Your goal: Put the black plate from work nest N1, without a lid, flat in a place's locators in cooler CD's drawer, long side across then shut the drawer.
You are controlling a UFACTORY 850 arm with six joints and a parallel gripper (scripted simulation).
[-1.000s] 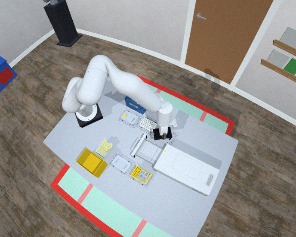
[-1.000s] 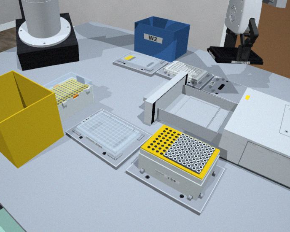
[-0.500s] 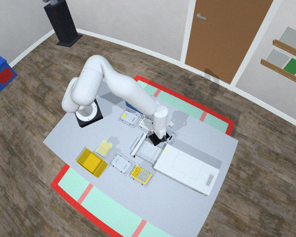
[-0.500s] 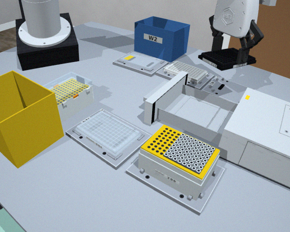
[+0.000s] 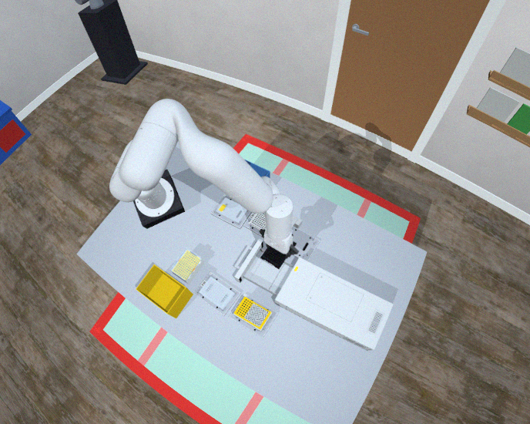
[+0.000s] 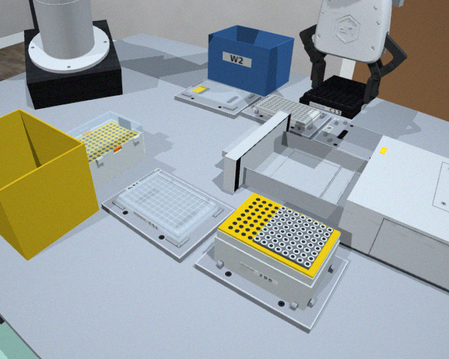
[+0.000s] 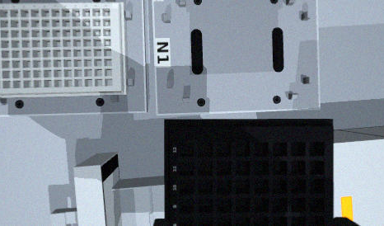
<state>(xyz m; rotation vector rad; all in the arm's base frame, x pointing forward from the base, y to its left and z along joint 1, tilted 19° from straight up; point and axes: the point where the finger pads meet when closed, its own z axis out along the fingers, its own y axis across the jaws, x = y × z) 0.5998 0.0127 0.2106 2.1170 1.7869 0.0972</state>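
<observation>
Right now my hand is 120 mm above the cooler drawer, 70 mm to the left of it and 10 mm short of it. Also, from my hand: slotted nest: 150 mm below, 120 mm to the left, 50 mm ahead; white cooler: 150 mm ahead, 120 mm below, 80 mm to the right; black plate: 10 mm below.
</observation>
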